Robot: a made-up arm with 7 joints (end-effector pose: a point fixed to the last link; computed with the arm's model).
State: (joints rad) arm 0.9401 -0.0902 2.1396 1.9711 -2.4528 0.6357 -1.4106
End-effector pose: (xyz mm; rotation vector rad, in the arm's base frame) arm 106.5 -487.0 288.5 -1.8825 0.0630 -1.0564
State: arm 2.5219 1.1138 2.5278 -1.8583 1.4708 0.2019 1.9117
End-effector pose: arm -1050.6 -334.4 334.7 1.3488 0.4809 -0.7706
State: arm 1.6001 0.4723 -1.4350 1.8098 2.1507 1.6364 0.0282
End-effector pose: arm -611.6 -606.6 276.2 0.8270 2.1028 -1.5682
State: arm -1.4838 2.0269 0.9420 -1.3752 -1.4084 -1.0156 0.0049
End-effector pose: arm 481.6 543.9 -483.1 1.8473 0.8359 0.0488
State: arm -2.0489 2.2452 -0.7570 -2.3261 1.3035 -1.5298 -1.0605
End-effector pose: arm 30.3 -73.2 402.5 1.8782 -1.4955 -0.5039
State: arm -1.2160 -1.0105 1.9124 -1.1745 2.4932 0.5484 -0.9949
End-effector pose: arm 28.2 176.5 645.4 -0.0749 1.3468 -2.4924
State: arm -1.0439 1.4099 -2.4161 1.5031 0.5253 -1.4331 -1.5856
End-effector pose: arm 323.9 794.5 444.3 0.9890 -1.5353 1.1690
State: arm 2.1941 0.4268 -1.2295 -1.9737 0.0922 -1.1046 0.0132
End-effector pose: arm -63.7 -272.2 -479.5 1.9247 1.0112 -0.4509
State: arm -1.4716 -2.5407 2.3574 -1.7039 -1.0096 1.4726 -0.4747
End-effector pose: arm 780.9 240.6 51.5 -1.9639 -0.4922 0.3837
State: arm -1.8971 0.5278 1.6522 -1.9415 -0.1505 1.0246 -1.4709
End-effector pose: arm 217.3 699.5 709.0 2.6569 -1.0185 0.0207
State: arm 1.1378 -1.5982 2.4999 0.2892 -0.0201 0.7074 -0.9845
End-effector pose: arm 39.3 -598.7 904.8 0.8211 -2.2052 0.0650
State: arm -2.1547 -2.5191 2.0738 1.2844 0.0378 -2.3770 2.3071
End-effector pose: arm -372.2 363.5 756.3 0.0296 0.1504 0.0674
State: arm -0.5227 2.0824 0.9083 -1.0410 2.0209 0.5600 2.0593
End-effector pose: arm 52.3 159.9 -73.1 0.8565 -0.4212 -1.1427
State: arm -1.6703 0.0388 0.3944 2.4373 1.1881 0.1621 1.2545
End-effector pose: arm 319.3 -20.4 -163.3 0.6800 2.6952 -0.6234
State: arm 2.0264 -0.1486 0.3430 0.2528 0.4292 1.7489 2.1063
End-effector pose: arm -940.2 -833.0 174.8 -1.1684 -1.8898 1.2562
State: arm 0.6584 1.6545 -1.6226 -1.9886 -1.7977 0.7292 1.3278
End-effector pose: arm 308.6 -2.4 35.8 0.6954 1.6745 1.3816
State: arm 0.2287 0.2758 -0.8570 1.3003 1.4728 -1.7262 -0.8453
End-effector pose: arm 118.4 -752.9 428.5 0.3974 -1.1176 -2.5394
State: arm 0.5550 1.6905 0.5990 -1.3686 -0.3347 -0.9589 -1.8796
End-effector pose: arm 656.9 -356.5 -344.0 1.2446 -0.5238 -2.2700
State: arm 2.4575 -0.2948 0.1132 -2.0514 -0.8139 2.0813 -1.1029
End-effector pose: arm 44.0 -249.8 396.5 -2.6394 -0.5736 0.4715
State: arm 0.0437 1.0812 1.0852 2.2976 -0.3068 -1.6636 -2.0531
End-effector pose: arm 101.1 -353.5 521.7 -2.6227 -1.1147 -1.1490
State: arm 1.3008 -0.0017 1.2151 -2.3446 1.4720 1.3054 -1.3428
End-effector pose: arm 122.1 -130.3 470.0 -1.3996 -0.9311 1.8004
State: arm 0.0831 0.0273 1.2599 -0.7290 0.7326 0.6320 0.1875
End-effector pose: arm 1128.7 -40.1 690.5 0.2302 0.0307 0.9130
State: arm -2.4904 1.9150 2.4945 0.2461 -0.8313 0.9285 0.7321
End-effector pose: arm 344.2 168.3 -286.1 -1.3088 1.1456 -0.4726
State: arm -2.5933 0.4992 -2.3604 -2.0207 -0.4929 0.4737 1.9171
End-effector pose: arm 197.7 523.0 -274.1 1.7891 1.6022 1.0796
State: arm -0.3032 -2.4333 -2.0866 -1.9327 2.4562 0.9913 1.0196
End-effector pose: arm 272.9 -515.9 156.3 0.1991 -2.7317 0.6662
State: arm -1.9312 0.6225 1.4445 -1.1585 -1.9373 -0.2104 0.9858
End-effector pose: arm 319.3 866.6 91.9 2.1313 0.6660 1.0994
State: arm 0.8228 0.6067 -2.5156 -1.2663 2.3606 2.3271 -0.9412
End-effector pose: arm 121.0 -615.6 255.1 -1.4355 -1.6882 -0.3729
